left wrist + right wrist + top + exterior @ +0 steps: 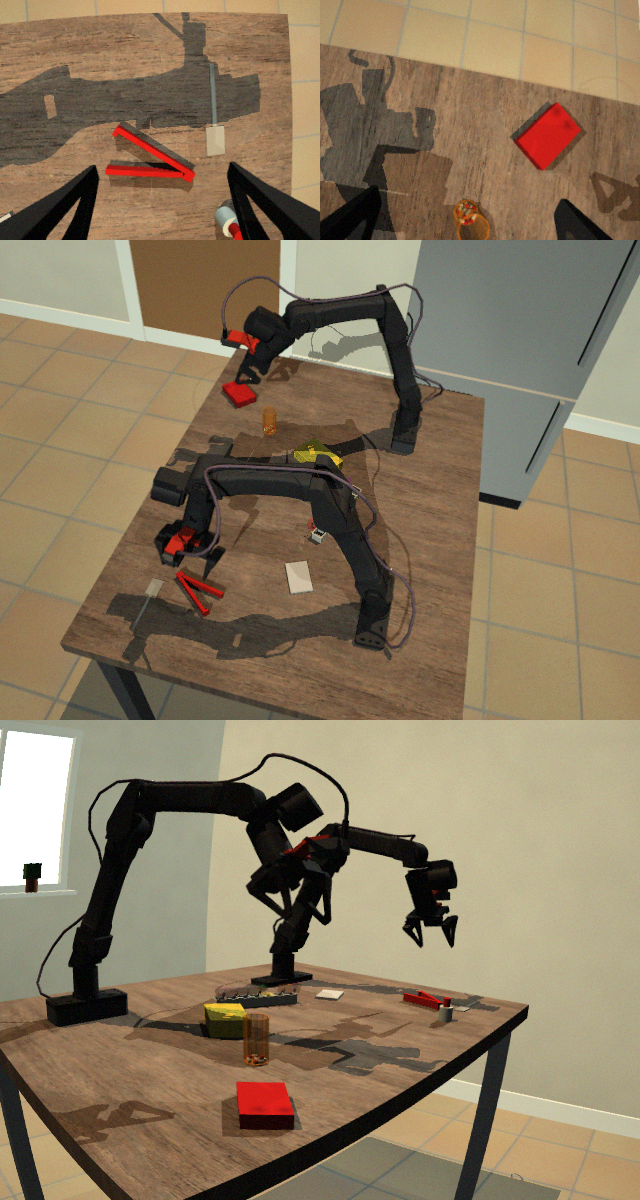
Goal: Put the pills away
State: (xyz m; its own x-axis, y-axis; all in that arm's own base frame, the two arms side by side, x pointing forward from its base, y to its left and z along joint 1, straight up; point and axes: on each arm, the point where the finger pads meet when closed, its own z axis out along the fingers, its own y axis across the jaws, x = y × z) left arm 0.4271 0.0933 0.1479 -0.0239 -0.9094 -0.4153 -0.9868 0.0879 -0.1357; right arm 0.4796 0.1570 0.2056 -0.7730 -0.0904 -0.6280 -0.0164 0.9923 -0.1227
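My right gripper is now 22 cm above the orange pill bottle, 7 cm past it and 3 cm to the left of it. From my right hand the other things lie so: white card 46 cm to the left, 28 cm behind, 24 cm below.
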